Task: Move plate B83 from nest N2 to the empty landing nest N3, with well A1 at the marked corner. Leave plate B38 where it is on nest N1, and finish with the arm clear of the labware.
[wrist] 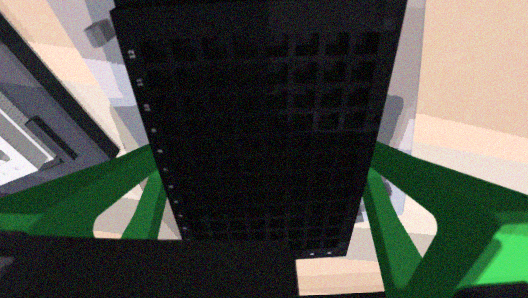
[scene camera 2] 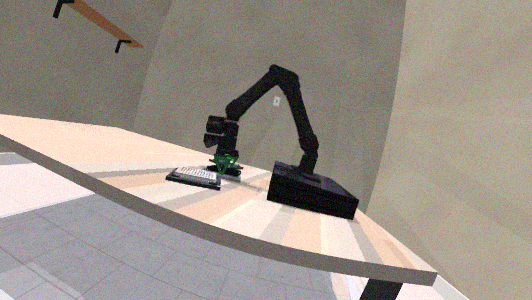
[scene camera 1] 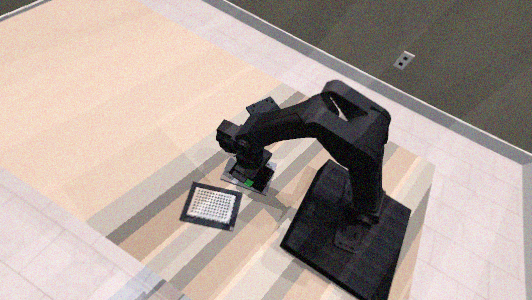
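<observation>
Plate B83 [scene camera 1: 265, 178] [wrist: 258, 111] is a black well plate that sits on the light grey nest N2 [scene camera 1: 225, 175] [wrist: 402, 70]. My gripper [scene camera 1: 248, 181] [scene camera 2: 224, 168] [wrist: 264, 149] reaches straight down over it. Its green fingers press against the plate's two long sides. The plate rests low on the nest. Plate B38 [scene camera 1: 212, 205] [scene camera 2: 194, 173] is white and lies on the dark nest N1 [scene camera 1: 185, 215], just to the front left. Its edge also shows in the wrist view [wrist: 10, 162]. The dark nest N3 [scene camera 1: 262, 106] lies behind the arm's wrist, partly hidden.
The arm's black base block [scene camera 1: 346, 231] [scene camera 2: 312, 190] stands to the right of the nests. The table's front edge [scene camera 2: 185, 224] runs close below the plates. A wooden shelf [scene camera 2: 100, 22] hangs on the back wall.
</observation>
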